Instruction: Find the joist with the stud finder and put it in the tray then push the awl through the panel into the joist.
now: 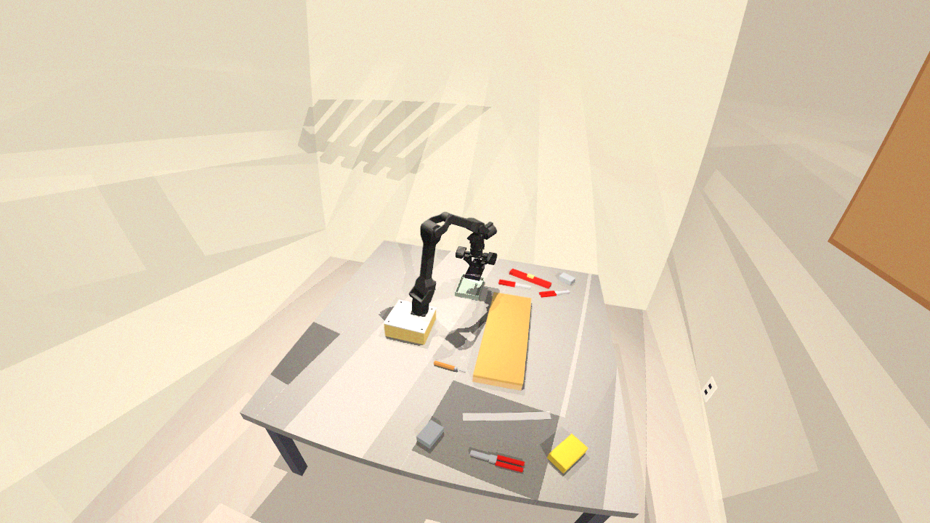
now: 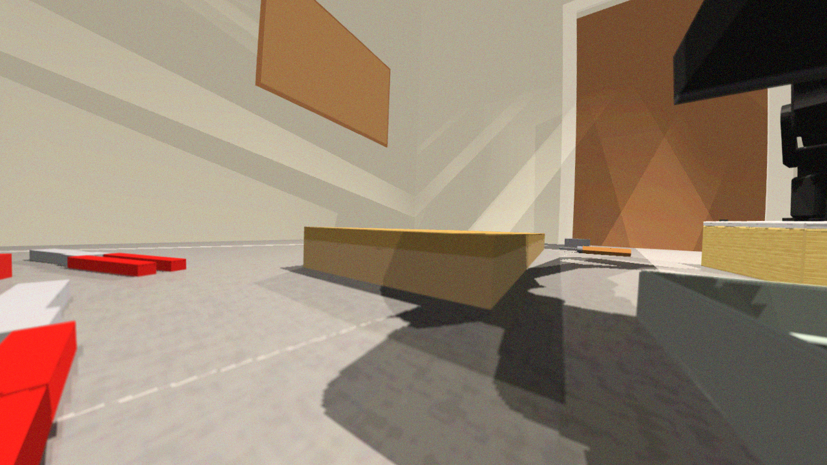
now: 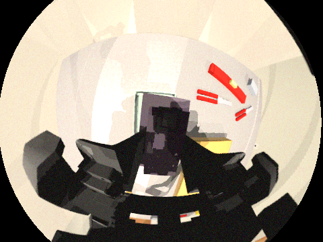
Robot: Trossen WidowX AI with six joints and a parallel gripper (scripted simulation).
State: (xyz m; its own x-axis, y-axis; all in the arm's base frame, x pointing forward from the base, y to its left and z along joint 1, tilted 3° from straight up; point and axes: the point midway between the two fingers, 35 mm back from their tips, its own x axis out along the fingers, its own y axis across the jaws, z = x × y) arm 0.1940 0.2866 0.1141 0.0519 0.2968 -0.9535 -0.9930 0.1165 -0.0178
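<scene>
Right now the pale green tray is 20 mm behind my gripper tip and 110 mm below it. Round my gripper tip: white strip 200 mm ahead, 710 mm to the right, 130 mm below; then stud finder 10 mm to the left, 20 mm above; then awl 10 mm behind, 530 mm to the right, 120 mm below.
</scene>
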